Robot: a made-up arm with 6 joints. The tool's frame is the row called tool.
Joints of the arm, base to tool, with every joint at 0 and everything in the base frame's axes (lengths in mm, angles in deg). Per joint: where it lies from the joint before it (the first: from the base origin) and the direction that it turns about. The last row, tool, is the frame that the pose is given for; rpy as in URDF.
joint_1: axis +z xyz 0 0 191.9
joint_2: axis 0.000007 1 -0.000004 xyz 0 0 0
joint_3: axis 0.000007 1 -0.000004 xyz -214.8 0 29.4
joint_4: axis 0.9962 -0.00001 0.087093 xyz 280.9 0 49.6
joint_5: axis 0.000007 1 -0.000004 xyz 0 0 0
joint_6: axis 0.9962 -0.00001 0.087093 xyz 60.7 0 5.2
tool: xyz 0 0 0 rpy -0.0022 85.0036 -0.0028
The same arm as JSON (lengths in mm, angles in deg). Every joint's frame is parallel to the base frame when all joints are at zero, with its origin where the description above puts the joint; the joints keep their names.
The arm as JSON. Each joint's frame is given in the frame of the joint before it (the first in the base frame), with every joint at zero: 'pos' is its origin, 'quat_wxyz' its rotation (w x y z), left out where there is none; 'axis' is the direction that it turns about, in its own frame. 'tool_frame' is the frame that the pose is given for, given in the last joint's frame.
{"length_unit": "mm", "angle_unit": "deg", "joints": [
  {"joint": "joint_1", "pos": [0.0, 0.0, 191.9], "axis": [0.0, 0.0, 1.0]},
  {"joint": "joint_2", "pos": [0.0, 0.0, 0.0], "axis": [0.0, 1.0, 0.0]},
  {"joint": "joint_3", "pos": [-214.8, 0.0, 29.4], "axis": [0.0, 1.0, 0.0]},
  {"joint": "joint_4", "pos": [280.9, 0.0, 49.6], "axis": [0.9962, 0.0, 0.0871]},
  {"joint": "joint_5", "pos": [0.0, 0.0, 0.0], "axis": [0.0, 1.0, 0.0]},
  {"joint": "joint_6", "pos": [60.7, 0.0, 5.2], "axis": [0.9962, 0.0, 0.0871]}
], "tool_frame": {"pos": [0.0, 0.0, 0.0], "quat_wxyz": [0.737256, 0.000002, 0.675613, -0.000005]}}

